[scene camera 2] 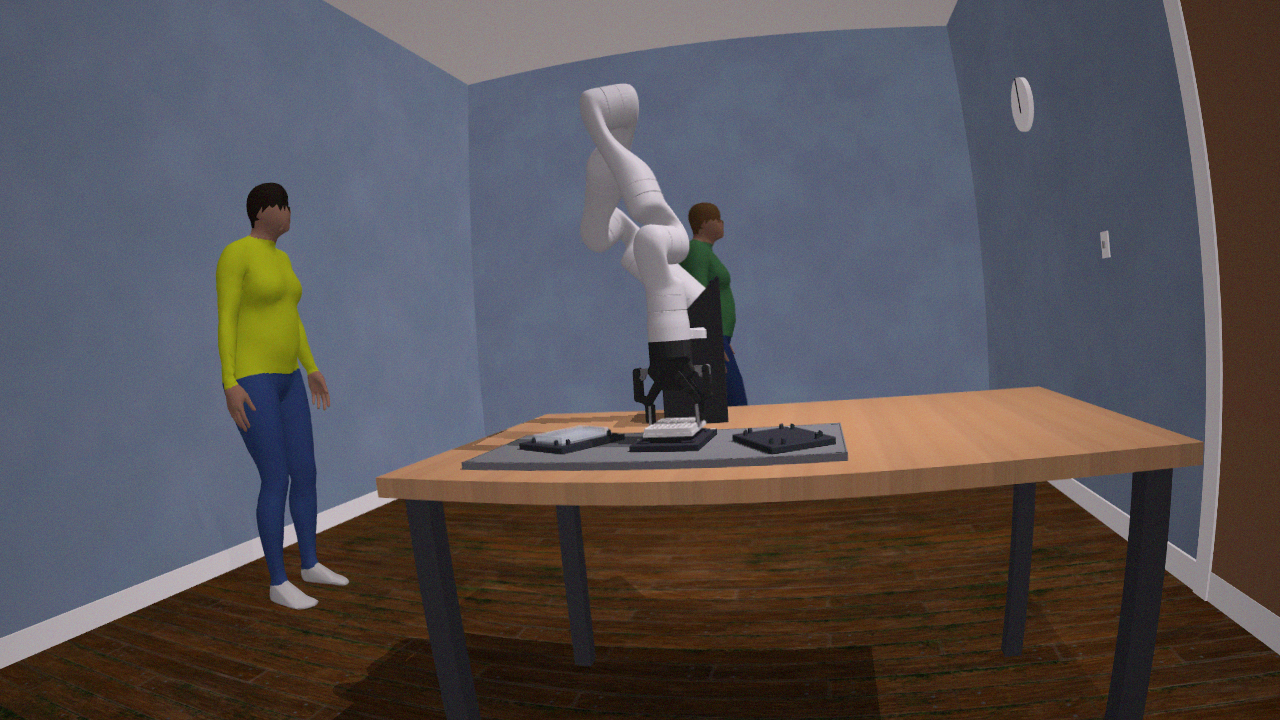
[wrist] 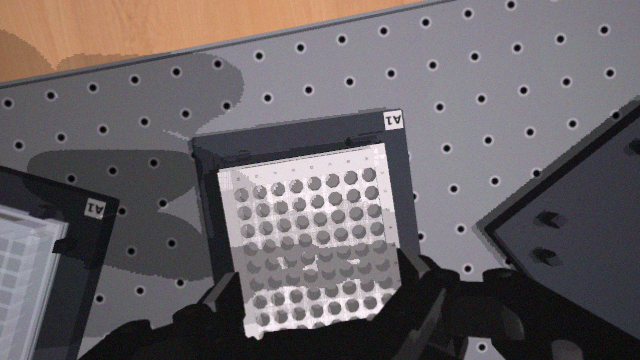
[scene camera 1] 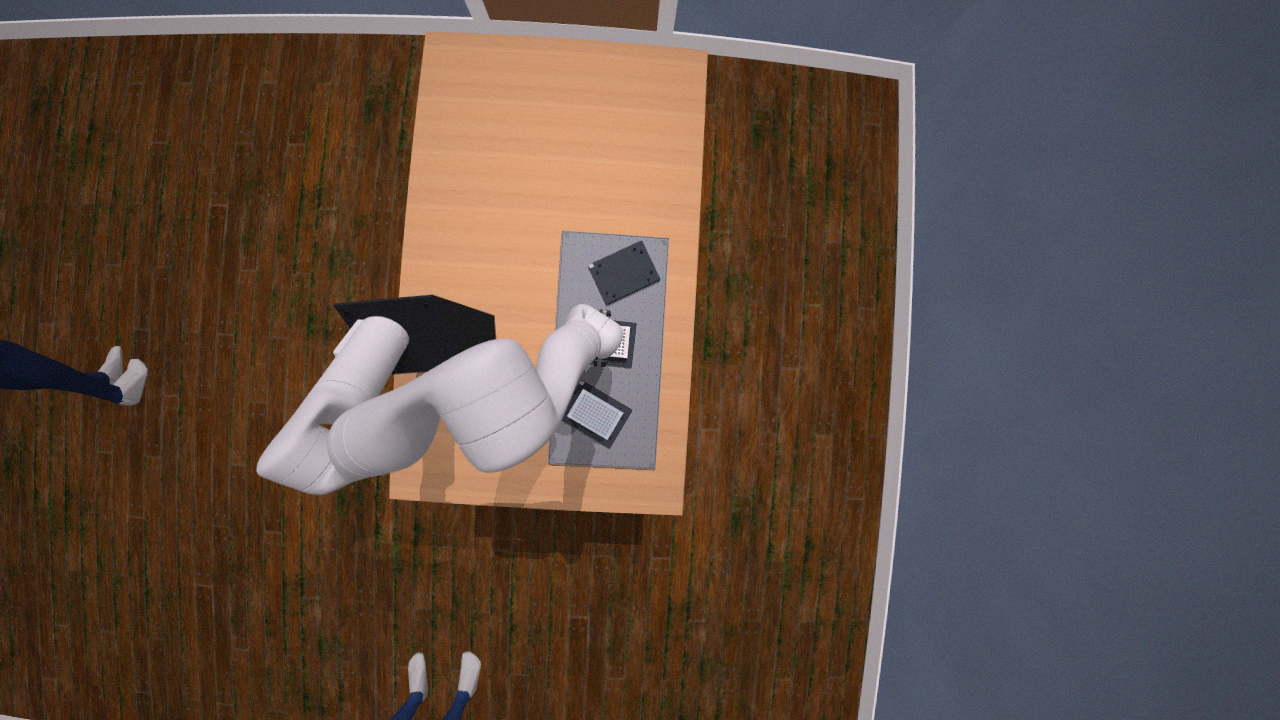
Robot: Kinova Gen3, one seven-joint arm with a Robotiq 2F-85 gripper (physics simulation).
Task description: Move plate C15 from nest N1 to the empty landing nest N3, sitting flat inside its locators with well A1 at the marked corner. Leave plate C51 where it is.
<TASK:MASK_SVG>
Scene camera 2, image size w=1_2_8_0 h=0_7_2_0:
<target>my gripper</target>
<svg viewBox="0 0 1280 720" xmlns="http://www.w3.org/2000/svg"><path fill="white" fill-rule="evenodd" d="M691 339L648 342L649 368L636 368L633 370L634 400L644 404L646 422L649 423L649 426L656 423L654 401L661 390L682 390L684 388L695 401L694 410L697 425L701 425L705 419L704 401L713 396L711 365L694 365L692 361ZM648 374L654 383L648 395L644 396L643 380L646 379ZM695 371L703 379L703 394L700 393L691 380Z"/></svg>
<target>white well plate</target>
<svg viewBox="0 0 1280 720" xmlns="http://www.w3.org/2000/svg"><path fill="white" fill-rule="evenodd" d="M706 421L703 420L701 425L697 425L695 417L663 418L645 428L643 438L693 436L706 425Z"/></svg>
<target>translucent plate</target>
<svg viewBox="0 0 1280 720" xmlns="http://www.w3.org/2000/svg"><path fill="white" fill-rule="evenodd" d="M609 428L579 425L532 436L536 439L536 443L554 445L554 441L558 440L559 445L563 446L566 445L566 439L569 439L570 444L607 436Z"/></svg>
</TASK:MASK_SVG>
